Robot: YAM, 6 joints.
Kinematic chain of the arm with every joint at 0, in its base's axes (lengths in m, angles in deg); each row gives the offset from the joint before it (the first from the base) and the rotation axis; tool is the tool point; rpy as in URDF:
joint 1: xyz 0 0 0.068 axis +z
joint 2: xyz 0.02 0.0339 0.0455 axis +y
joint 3: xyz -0.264 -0.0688 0 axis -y
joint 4: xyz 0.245 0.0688 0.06 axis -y
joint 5: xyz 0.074 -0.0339 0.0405 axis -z
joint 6: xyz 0.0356 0 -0.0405 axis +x
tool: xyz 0 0 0 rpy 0 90 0
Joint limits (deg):
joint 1: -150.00..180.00
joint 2: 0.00..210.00
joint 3: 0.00..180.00
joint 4: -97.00..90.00
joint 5: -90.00..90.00
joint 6: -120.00..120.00
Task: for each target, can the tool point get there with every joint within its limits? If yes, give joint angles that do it. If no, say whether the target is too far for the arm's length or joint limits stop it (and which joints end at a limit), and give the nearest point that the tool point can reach.
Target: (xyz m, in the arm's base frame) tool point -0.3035 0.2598 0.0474
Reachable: yes | joints 141.73 141.51 95.89 -67.59 26.77 82.69
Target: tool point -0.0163 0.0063 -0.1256
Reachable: yes | joints 28.18 191.44 20.07 49.24 -21.85 -52.28
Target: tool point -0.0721 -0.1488 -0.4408
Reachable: no: joint limits stop it (at a limit: joint 2) | nearest point -0.0779 -0.1607 -0.3735 | short by 0.069 m
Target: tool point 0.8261 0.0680 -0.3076
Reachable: no: too far | nearest point 0.5732 0.0472 -0.1755 | short by 0.286 m
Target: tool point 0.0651 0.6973 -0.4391
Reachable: no: too far | nearest point 0.0477 0.5112 -0.2651 | short by 0.255 m
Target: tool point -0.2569 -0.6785 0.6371
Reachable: no: too far | nearest point -0.1850 -0.4887 0.4865 | short by 0.253 m
